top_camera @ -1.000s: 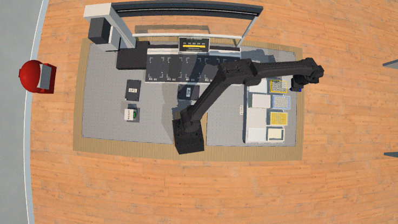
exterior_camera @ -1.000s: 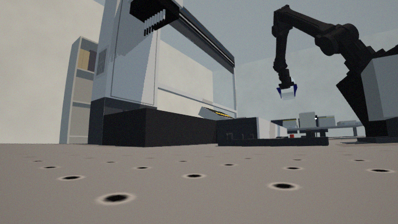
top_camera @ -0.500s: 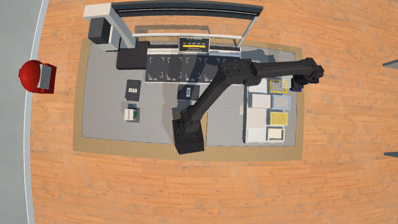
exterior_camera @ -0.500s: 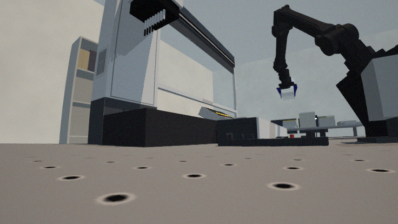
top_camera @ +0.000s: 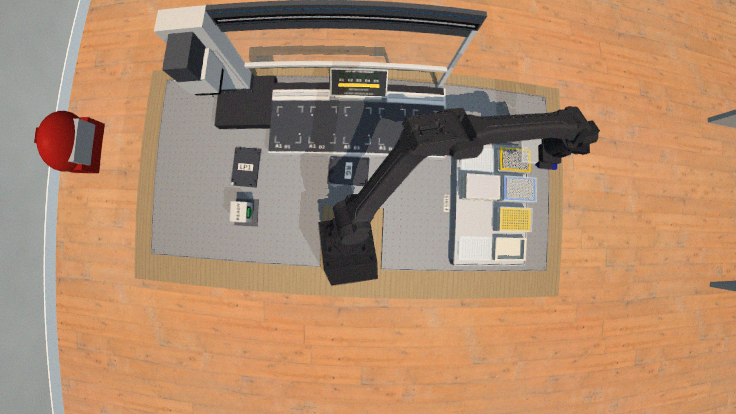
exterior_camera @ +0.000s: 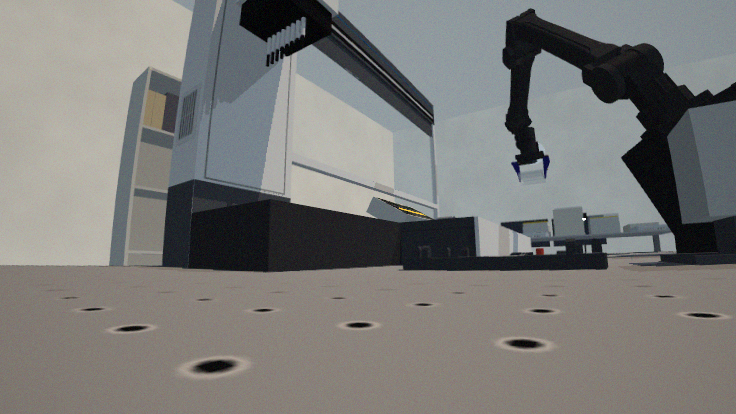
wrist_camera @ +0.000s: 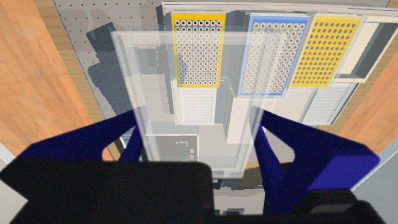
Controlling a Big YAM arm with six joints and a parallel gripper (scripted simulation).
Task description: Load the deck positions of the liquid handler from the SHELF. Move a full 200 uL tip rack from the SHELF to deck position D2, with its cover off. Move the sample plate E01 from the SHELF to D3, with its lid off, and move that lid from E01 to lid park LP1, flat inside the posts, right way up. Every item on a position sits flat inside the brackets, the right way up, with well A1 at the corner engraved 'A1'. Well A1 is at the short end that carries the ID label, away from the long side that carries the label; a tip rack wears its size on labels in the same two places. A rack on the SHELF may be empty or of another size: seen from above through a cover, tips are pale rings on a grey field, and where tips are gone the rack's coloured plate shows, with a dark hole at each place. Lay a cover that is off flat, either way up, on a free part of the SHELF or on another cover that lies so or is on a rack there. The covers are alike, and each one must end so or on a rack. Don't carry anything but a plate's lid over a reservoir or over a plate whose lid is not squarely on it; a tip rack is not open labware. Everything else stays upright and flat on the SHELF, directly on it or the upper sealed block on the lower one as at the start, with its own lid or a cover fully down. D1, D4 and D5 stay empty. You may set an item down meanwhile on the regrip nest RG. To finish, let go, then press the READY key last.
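My hand is 1 cm below the clear tip rack cover. From my hand the other things lie so: clear plate lid 22 cm below, 13 cm to the left, 1 cm ahead; then white sealed block 17 cm below, 14 cm to the left, 10 cm behind; then yellow tip rack 19 cm below, 1 cm to the left.
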